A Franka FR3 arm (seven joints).
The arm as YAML. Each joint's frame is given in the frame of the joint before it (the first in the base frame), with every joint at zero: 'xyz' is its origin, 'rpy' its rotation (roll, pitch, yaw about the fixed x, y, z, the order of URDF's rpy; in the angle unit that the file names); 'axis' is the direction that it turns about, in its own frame. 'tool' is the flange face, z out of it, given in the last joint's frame.
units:
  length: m
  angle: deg
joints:
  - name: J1
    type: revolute
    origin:
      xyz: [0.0, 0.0, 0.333]
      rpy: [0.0, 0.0, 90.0]
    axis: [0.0, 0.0, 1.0]
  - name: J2
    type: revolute
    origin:
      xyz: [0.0, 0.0, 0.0]
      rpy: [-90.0, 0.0, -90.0]
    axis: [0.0, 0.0, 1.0]
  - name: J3
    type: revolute
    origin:
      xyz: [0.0, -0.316, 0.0]
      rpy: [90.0, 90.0, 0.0]
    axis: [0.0, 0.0, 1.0]
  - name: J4
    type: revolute
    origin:
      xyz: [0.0, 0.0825, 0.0]
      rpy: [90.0, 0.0, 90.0]
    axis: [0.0, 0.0, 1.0]
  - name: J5
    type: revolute
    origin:
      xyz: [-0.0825, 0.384, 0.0]
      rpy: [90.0, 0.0, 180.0]
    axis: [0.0, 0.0, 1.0]
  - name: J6
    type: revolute
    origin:
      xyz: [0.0, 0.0, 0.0]
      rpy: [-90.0, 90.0, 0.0]
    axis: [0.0, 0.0, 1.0]
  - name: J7
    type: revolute
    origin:
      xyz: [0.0, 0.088, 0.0]
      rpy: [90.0, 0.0, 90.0]
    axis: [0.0, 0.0, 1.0]
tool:
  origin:
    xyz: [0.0, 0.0, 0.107]
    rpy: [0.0, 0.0, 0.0]
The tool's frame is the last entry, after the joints.
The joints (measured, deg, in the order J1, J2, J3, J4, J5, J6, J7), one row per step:
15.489, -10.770, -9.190, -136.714, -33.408, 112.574, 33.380
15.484, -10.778, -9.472, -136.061, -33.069, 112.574, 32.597
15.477, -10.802, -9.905, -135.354, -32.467, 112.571, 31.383
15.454, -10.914, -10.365, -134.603, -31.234, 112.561, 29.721
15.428, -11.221, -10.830, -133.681, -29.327, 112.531, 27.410
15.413, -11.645, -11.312, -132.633, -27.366, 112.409, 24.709
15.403, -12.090, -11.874, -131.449, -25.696, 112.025, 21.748
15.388, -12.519, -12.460, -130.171, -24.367, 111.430, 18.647
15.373, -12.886, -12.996, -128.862, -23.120, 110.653, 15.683
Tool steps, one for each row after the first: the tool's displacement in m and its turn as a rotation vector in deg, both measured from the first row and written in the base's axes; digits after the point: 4 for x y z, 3 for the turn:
0.0030, -0.0018, 0.0047, 0.465, -0.220, 0.178
0.0061, -0.0045, 0.0097, 1.211, -0.273, 0.433
0.0090, -0.0072, 0.0155, 2.538, -0.200, 0.694
0.0120, -0.0093, 0.0239, 4.543, -0.165, 1.182
0.0151, -0.0117, 0.0341, 6.646, -0.191, 2.025
0.0181, -0.0153, 0.0455, 8.481, -0.127, 3.163
0.0208, -0.0199, 0.0575, 9.987, 0.025, 4.566
0.0232, -0.0243, 0.0692, 11.355, 0.251, 5.928

